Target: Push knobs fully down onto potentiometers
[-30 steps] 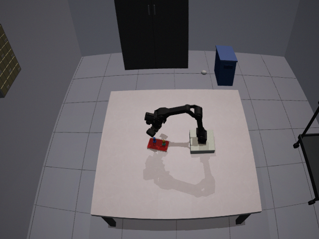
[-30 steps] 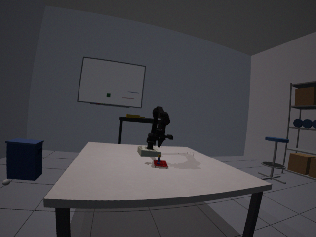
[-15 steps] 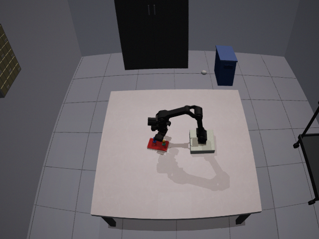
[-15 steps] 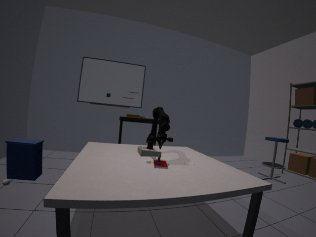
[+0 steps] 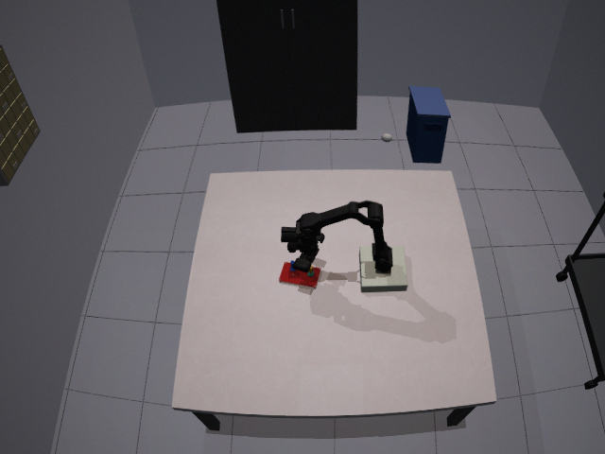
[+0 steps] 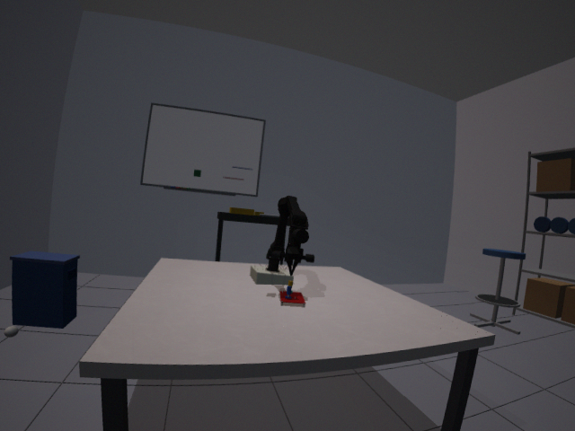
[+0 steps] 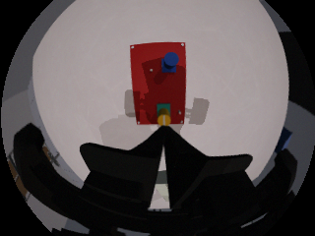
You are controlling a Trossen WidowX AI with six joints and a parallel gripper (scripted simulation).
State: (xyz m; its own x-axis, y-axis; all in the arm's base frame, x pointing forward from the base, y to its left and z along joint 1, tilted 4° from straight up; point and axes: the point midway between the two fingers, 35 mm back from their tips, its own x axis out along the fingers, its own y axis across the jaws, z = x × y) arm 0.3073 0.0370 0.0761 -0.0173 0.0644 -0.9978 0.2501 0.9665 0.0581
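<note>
My gripper tip is 40 mm above the yellow knob. Round my gripper tip: blue knob 80 mm ahead, 20 mm to the right, 50 mm below.
</note>
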